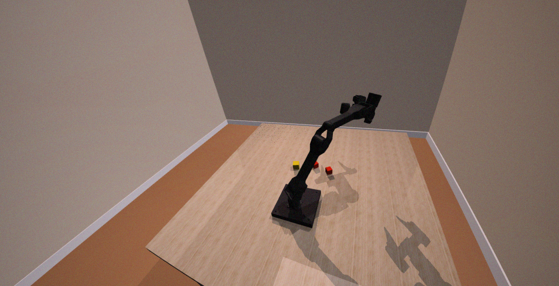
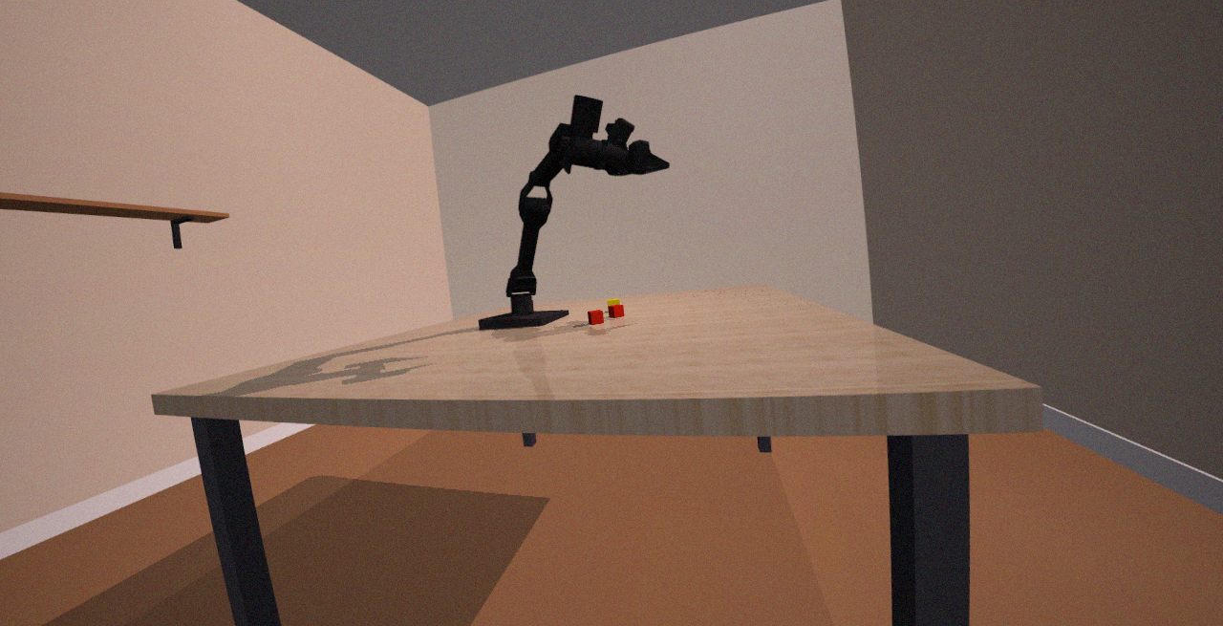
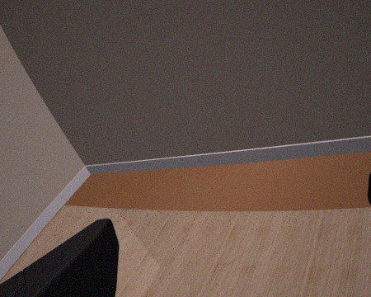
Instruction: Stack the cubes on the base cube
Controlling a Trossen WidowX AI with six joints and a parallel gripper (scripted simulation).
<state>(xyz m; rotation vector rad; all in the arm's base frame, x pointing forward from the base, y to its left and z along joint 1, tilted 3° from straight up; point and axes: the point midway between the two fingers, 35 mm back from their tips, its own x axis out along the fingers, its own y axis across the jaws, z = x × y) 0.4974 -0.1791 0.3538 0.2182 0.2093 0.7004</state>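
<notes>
Right now my gripper tip is 26 cm past the yellow cube, 27 cm to the right of it and 34 cm above it.
</notes>
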